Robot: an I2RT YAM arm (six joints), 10 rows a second.
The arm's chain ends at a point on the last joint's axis. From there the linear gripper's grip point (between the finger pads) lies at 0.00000 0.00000 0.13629 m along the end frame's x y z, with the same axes.
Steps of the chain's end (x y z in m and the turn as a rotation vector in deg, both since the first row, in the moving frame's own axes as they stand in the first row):
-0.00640 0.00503 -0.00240 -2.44 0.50 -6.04
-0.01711 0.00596 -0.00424 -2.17 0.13 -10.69
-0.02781 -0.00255 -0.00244 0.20 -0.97 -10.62
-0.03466 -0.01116 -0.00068 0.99 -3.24 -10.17
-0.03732 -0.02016 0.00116 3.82 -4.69 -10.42
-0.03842 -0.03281 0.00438 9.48 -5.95 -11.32
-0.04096 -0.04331 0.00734 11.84 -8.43 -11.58
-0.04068 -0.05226 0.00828 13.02 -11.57 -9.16
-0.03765 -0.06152 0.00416 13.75 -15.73 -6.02
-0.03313 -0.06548 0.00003 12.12 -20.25 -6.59
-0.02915 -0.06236 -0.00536 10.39 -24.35 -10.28
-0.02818 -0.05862 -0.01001 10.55 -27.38 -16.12
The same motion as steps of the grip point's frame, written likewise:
-0.00491 0.01076 -0.00253 -2.44 0.50 -6.04
-0.01632 0.01106 -0.00434 -2.17 0.13 -10.69
-0.03015 -0.00281 -0.00246 0.20 -0.97 -10.62
-0.04253 -0.01282 -0.00092 0.99 -3.24 -10.17
-0.04922 -0.02817 0.00040 3.82 -4.69 -10.42
-0.05461 -0.05368 0.00180 9.48 -5.95 -11.32
-0.06348 -0.06897 0.00299 11.84 -8.43 -11.58
-0.07012 -0.08045 0.00204 13.02 -11.57 -9.16
-0.07587 -0.09151 -0.00479 13.75 -15.73 -6.02
-0.08148 -0.09071 -0.01136 12.12 -20.25 -6.59
-0.08690 -0.08098 -0.01961 10.39 -24.35 -10.28
-0.09310 -0.07341 -0.02738 10.55 -27.38 -16.12

